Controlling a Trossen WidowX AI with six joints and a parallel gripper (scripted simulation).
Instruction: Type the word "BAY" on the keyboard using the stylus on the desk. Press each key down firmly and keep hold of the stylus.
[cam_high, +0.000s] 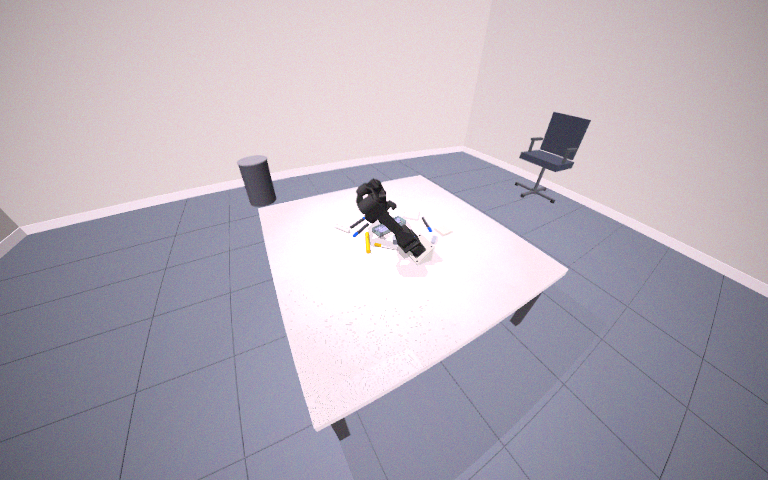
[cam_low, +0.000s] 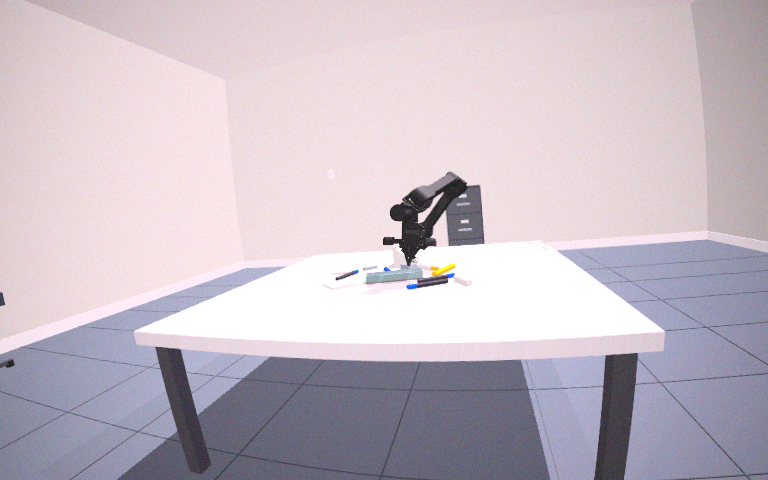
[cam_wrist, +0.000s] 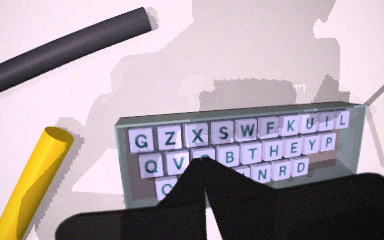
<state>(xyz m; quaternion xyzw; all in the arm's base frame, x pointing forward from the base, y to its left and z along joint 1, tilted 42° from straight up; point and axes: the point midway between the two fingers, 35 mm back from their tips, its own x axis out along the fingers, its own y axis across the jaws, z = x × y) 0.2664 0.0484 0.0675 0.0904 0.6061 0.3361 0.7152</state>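
Right now the blue stylus is 140 mm to the right of my gripper tip, 140 mm behind it and 40 mm below it. The rest, counted from my gripper tip: white stylus tip 160 mm behind, 150 mm to the right, 40 mm below; yellow marker 110 mm to the left, 90 mm behind, 40 mm below; grey block 230 mm to the right, 190 mm behind, 40 mm below.
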